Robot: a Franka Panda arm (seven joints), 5 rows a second.
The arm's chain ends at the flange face. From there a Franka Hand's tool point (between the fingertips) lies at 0.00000 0.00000 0.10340 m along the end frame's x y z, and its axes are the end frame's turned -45 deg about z.
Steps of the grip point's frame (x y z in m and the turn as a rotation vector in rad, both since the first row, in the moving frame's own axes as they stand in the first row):
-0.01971, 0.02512, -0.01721, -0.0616, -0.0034, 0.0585
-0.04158, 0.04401, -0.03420, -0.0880, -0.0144, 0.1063
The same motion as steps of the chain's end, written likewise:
-0.00029, 0.02683, -0.01701, -0.0460, 0.0412, 0.0585
-0.00325, 0.05277, -0.03379, -0.0724, 0.0520, 0.1063

